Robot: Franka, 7 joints.
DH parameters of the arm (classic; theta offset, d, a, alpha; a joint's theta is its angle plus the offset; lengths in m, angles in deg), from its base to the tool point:
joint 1: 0 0.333 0 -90
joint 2: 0 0 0 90
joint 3: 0 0.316 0.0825 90
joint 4: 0 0 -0.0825 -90
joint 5: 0 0.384 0 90
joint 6: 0 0 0.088 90
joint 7: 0 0.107 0 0
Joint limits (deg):
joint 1: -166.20..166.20
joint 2: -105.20..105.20
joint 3: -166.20..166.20
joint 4: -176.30..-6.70
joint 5: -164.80..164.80
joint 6: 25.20..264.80
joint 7: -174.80..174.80
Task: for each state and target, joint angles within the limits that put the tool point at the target. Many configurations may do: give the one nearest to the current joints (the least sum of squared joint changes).
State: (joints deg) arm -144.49 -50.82 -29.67 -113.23 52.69 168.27 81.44
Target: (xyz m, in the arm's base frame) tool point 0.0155 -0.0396 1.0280
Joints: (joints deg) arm -143.27 -59.88 7.77 -100.49 49.32 163.77 81.44
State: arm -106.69 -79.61 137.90 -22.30 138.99 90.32 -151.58
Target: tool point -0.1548 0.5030 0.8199
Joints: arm -84.53 -46.68 142.81 -6.70 142.42 46.10 -151.58
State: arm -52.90 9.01 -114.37 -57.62 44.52 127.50 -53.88
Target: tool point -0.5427 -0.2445 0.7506
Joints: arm -47.28 -1.64 -110.02 -84.07 43.52 123.91 -53.88
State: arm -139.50 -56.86 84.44 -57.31 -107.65 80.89 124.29
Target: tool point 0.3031 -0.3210 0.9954
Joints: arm -160.75 -31.29 77.14 -59.45 -109.77 93.51 124.29
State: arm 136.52 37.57 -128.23 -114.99 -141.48 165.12 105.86
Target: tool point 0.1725 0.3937 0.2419
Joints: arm 150.49 39.89 -84.33 -138.61 -138.08 172.76 105.86
